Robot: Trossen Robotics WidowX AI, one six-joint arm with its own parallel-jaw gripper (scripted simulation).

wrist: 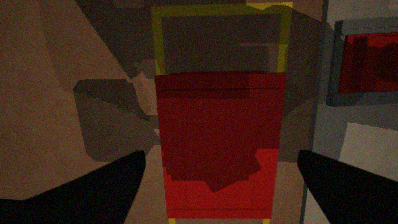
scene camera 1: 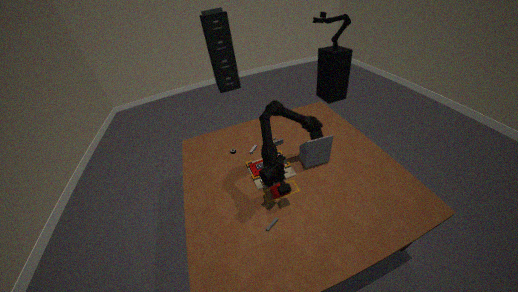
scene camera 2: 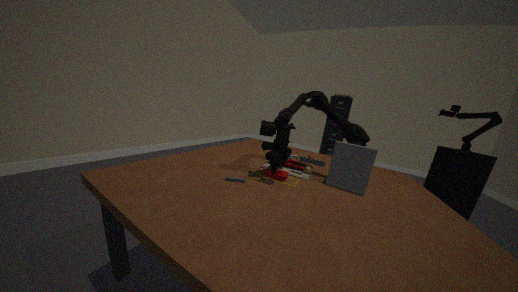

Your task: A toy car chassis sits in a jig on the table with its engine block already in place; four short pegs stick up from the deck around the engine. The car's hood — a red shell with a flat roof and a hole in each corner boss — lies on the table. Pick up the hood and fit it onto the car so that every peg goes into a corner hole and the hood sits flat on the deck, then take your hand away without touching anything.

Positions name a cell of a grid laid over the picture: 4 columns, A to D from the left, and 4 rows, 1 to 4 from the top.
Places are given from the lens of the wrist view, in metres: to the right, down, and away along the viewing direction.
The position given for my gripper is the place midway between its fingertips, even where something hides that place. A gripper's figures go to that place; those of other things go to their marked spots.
my gripper (wrist: C3): 0.01, 0.03, 0.11
red hood (wrist: C3): 0.01, 0.01, 0.11
